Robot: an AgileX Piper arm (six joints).
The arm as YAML. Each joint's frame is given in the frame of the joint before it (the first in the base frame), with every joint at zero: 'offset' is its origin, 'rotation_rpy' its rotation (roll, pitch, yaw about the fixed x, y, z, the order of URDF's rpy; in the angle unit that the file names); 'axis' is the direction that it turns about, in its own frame. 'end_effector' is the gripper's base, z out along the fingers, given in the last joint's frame.
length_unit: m
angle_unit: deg
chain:
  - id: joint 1
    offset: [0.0, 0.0, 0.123]
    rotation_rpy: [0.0, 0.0, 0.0]
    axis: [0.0, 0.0, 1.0]
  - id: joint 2
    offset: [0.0, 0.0, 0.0]
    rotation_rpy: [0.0, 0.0, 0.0]
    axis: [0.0, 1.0, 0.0]
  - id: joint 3
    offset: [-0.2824, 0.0, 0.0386]
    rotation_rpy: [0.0, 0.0, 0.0]
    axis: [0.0, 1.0, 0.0]
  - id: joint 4
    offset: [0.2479, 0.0, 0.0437]
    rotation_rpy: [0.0, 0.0, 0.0]
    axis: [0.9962, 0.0, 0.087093]
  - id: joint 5
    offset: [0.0, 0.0, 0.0]
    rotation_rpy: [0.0, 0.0, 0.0]
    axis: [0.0, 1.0, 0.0]
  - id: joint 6
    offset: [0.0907, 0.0, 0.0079]
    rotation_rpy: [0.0, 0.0, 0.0]
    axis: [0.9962, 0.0, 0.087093]
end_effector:
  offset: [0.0, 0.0, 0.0]
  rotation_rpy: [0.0, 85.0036, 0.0]
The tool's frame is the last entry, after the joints.
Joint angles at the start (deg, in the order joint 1, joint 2, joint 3, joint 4, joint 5, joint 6): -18.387, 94.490, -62.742, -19.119, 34.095, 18.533
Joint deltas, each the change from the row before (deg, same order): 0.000, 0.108, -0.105, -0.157, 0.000, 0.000; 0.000, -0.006, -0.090, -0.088, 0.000, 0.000; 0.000, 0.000, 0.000, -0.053, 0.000, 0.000; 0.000, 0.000, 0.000, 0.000, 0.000, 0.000; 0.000, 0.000, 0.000, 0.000, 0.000, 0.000; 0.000, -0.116, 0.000, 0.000, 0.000, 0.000; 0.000, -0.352, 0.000, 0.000, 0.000, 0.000; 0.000, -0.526, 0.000, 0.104, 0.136, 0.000; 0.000, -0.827, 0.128, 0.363, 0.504, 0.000; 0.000, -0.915, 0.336, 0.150, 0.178, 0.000; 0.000, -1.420, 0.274, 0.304, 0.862, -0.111; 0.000, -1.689, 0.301, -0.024, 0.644, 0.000; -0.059, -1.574, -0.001, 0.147, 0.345, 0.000; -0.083, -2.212, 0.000, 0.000, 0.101, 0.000
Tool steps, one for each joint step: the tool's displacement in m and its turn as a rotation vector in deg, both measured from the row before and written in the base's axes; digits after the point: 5 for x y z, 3 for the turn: 0.00047, -0.00029, -0.00009, -0.132, 0.047, 0.071; 0.00023, -0.00015, 0.00050, -0.105, -0.066, 0.040; -0.00001, -0.00004, 0.00001, -0.045, 0.015, 0.024; 0.00000, 0.00000, 0.00000, 0.000, 0.000, 0.000; 0.00000, 0.00000, 0.00000, 0.000, 0.000, 0.000; -0.00021, 0.00007, 0.00069, -0.037, -0.110, 0.000; -0.00064, 0.00021, 0.00209, -0.111, -0.334, 0.000; -0.00116, 0.00042, 0.00299, -0.055, -0.401, -0.086; -0.00260, 0.00096, 0.00377, 0.174, -0.293, -0.305; -0.00294, 0.00103, 0.00350, -0.023, -0.425, -0.115; -0.00480, 0.00150, 0.00609, 0.006, -0.327, -0.283; -0.00533, 0.00147, 0.00758, -0.341, -0.706, -0.180; -0.00421, 0.00105, 0.00849, -0.301, -1.215, -0.214; -0.00579, 0.00141, 0.01208, -0.681, -2.004, -0.113
